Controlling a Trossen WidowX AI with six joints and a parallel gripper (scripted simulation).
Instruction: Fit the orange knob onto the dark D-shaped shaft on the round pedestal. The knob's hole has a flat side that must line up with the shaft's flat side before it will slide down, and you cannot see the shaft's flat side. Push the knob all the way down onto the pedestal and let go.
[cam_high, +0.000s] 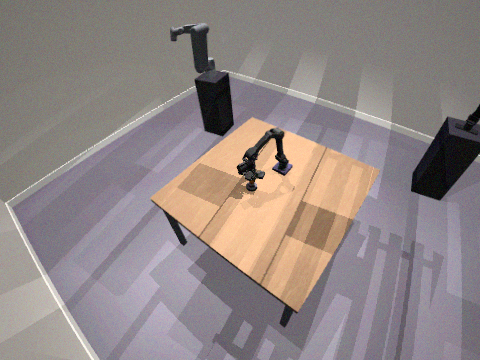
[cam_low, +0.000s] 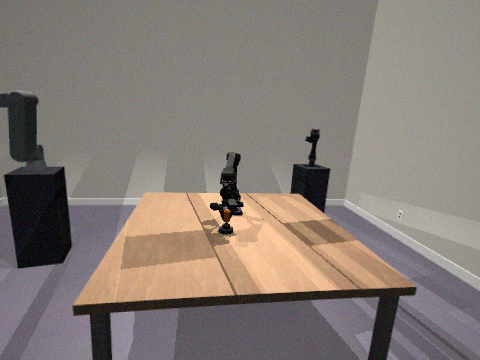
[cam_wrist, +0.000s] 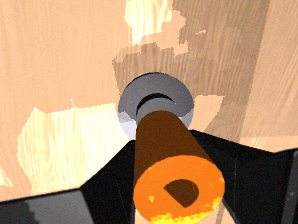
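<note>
The dark D-shaped shaft lies 40 mm below my gripper tip and 10 mm ahead of it. From my gripper tip the other things lie so: orange knob (20 mm above).
</note>
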